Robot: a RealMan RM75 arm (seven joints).
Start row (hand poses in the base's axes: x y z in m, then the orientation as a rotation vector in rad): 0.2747, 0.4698, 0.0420, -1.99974, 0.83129, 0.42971
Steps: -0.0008, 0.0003, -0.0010, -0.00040, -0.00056, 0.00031; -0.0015, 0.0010, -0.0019, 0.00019, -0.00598, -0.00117; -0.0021, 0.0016, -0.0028, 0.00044, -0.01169, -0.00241; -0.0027, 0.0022, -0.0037, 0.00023, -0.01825, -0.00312; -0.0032, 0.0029, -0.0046, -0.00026, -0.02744, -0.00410; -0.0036, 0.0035, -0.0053, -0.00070, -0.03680, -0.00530; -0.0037, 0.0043, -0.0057, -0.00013, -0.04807, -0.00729; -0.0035, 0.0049, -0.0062, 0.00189, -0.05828, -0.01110
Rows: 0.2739, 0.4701, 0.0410, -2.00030, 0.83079, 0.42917; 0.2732, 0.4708, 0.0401, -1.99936, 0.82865, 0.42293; 0.2726, 0.4714, 0.0392, -1.99886, 0.82621, 0.41642; 0.2720, 0.4720, 0.0383, -1.99908, 0.82291, 0.40918; 0.2715, 0.4727, 0.0374, -1.99955, 0.81832, 0.39898; 0.2711, 0.4733, 0.0367, -1.99983, 0.81382, 0.38850; 0.2710, 0.4741, 0.0363, -1.99885, 0.80852, 0.37597; 0.2712, 0.4747, 0.0358, -1.99556, 0.80509, 0.36401
